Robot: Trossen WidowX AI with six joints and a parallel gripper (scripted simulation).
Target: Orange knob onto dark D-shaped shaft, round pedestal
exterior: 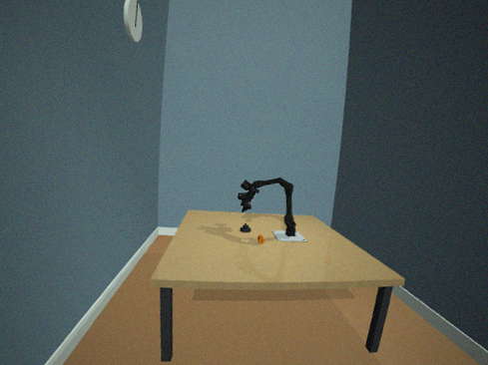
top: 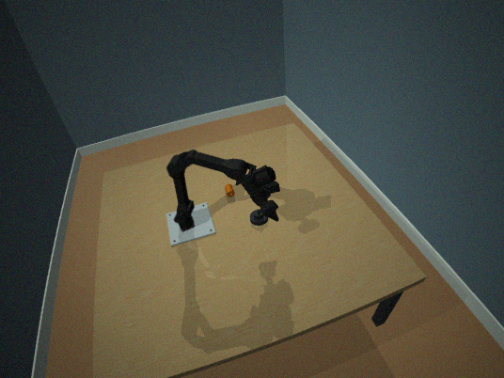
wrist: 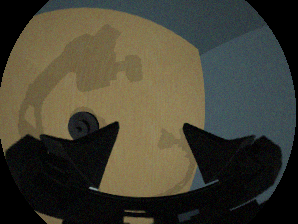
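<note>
Right now my gripper tip is 380 mm to the right of the orange knob, 120 mm above it and 40 mm past it. From my gripper tip the other things lie so: dark round pedestal (140 mm to the left, 110 mm below).
</note>
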